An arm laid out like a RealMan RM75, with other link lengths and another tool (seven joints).
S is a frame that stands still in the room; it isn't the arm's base.
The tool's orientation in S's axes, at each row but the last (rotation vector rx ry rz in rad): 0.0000, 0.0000, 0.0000; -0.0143, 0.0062, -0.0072; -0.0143, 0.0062, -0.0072; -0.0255, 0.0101, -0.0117
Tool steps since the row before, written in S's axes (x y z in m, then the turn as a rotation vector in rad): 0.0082, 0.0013, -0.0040, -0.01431, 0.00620, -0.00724; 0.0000, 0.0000, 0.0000, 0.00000, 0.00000, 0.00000; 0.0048, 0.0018, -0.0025, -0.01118, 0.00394, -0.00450; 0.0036, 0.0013, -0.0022, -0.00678, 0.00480, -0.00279
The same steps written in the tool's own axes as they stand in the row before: 0.0082, 0.0013, -0.0040, -0.01431, 0.00620, -0.00724; 0.0000, 0.0000, 0.0000, 0.00000, 0.00000, 0.00000; 0.0048, 0.0019, -0.0024, -0.01118, 0.00392, -0.00451; 0.0036, 0.0014, -0.0021, -0.00681, 0.00479, -0.00274
